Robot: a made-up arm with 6 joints.
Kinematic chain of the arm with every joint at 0, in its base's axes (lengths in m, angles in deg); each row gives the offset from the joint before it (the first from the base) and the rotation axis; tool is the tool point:
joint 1: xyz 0 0 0.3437 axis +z
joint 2: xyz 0.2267 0 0 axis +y
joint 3: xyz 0 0 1.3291 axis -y
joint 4: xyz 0 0 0.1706 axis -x
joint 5: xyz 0.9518 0 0 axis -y
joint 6: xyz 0.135 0 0 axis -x
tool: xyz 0 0 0
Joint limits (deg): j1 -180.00..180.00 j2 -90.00..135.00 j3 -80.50..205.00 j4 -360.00..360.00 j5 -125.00..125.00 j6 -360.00..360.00
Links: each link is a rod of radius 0.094 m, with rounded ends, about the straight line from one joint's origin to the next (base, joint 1, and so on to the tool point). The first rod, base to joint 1, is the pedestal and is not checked.
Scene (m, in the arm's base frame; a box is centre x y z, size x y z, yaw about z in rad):
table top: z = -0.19
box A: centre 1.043 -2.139 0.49 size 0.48 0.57 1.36 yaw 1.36
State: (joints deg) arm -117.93 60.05 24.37 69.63 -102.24 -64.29
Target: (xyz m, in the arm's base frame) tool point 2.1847 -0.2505 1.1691
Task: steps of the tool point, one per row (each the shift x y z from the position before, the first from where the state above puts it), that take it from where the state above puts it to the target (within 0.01 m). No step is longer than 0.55 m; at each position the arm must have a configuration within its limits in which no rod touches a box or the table.
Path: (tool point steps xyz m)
1: 0.4218 -0.2269 0.2410
2: 0.4694 -0.0951 0.2509
3: 0.4713 0.0467 0.2535
4: 0.4258 0.1817 0.2493
5: 0.3382 0.2930 0.2374
6: 0.4205 0.2098 -0.1526
7: 0.3600 0.3252 -0.1573
8: 0.2674 0.4187 -0.1610
9: 0.1505 0.4831 -0.1622

